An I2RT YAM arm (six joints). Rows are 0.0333 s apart.
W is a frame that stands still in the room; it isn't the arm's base.
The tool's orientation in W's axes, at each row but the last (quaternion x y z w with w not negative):
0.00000 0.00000 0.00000 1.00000
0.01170 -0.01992 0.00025 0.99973
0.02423 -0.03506 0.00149 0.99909
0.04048 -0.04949 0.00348 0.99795
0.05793 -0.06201 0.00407 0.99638
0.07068 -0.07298 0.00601 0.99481
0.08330 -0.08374 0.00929 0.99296
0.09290 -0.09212 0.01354 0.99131
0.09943 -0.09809 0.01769 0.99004
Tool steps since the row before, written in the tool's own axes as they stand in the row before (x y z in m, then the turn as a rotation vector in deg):
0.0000 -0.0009 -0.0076 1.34 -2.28 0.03
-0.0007 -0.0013 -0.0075 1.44 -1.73 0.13
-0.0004 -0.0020 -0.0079 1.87 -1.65 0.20
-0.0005 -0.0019 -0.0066 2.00 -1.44 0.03
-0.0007 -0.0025 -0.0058 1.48 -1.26 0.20
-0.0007 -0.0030 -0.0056 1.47 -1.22 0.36
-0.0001 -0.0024 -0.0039 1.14 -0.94 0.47
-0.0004 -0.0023 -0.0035 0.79 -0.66 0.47
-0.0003 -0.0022 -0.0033 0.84 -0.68 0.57
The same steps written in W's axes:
0.0000 -0.0009 -0.0076 1.34 -2.28 0.03
-0.0004 -0.0011 -0.0076 1.44 -1.73 0.15
0.0002 -0.0016 -0.0080 1.86 -1.66 0.25
0.0002 -0.0014 -0.0067 2.00 -1.43 0.11
0.0001 -0.0018 -0.0061 1.46 -1.27 0.24
0.0002 -0.0022 -0.0060 1.43 -1.26 0.40
0.0006 -0.0017 -0.0042 1.08 -1.00 0.49
0.0003 -0.0016 -0.0039 0.72 -0.73 0.48
0.0005 -0.0015 -0.0037 0.75 -0.77 0.58

